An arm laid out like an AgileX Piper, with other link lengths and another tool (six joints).
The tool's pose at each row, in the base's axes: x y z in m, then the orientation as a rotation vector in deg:
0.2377, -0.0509, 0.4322, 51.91, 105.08, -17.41
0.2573, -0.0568, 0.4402, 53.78, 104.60, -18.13
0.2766, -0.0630, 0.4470, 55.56, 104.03, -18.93
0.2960, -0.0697, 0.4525, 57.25, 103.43, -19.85
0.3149, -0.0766, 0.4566, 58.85, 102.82, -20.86
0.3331, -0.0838, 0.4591, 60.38, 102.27, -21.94
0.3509, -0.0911, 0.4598, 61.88, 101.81, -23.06
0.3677, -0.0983, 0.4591, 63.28, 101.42, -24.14
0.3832, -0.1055, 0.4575, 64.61, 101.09, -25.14
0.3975, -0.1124, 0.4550, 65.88, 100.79, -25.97
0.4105, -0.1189, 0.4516, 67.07, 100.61, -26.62
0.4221, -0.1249, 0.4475, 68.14, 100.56, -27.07
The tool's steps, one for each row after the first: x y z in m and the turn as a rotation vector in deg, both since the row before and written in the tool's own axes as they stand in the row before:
-0.0134, 0.0113, 0.0133, 1.43, 0.03, 0.98
-0.0123, 0.0112, 0.0135, 1.43, -0.08, 0.93
-0.0112, 0.0112, 0.0142, 1.46, -0.15, 0.83
-0.0098, 0.0109, 0.0144, 1.48, -0.20, 0.74
-0.0082, 0.0104, 0.0146, 1.50, -0.17, 0.64
-0.0065, 0.0101, 0.0150, 1.52, -0.10, 0.56
-0.0050, 0.0096, 0.0148, 1.45, -0.06, 0.48
-0.0040, 0.0087, 0.0142, 1.37, 0.00, 0.44
-0.0029, 0.0081, 0.0136, 1.23, 0.06, 0.46
-0.0017, 0.0073, 0.0129, 1.08, 0.18, 0.43
-0.0007, 0.0065, 0.0120, 0.89, 0.29, 0.39

